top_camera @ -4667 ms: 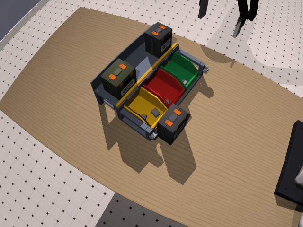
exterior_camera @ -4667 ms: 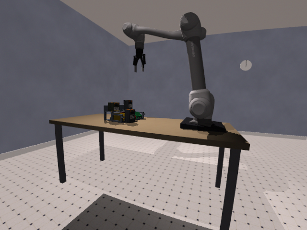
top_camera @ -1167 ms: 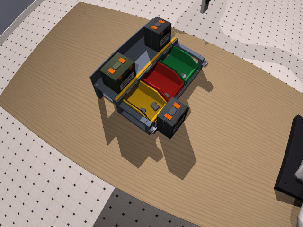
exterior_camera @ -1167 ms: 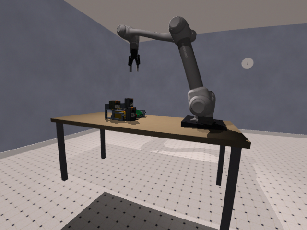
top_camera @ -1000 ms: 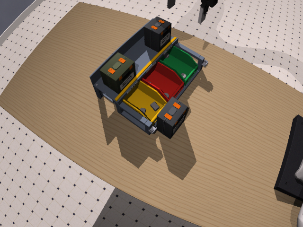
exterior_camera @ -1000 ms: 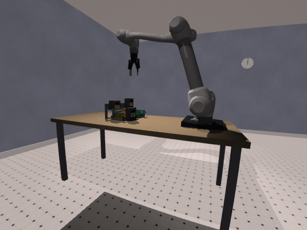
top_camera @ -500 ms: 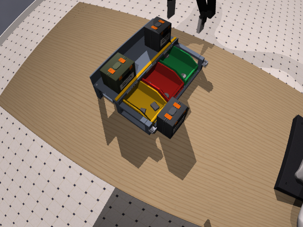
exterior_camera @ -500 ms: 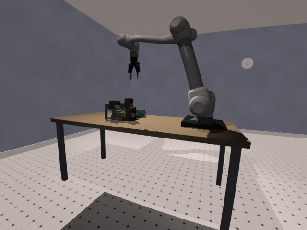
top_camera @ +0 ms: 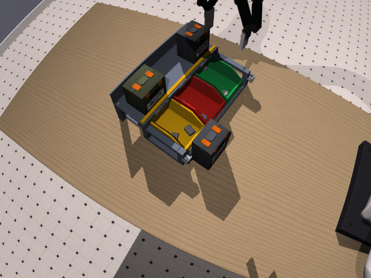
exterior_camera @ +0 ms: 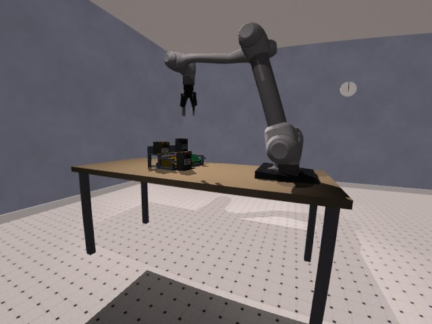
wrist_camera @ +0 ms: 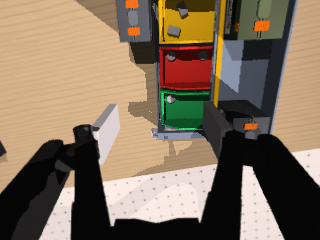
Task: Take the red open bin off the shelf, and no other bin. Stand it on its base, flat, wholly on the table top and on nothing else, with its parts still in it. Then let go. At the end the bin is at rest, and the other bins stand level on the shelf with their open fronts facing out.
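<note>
My hand is 390 mm above the red open bin and 80 mm short of it. From my hand the other things lie so: green bin (390 mm below, 110 mm to the right, 80 mm ahead); then yellow bin (390 mm below, 110 mm to the left, 80 mm ahead).
</note>
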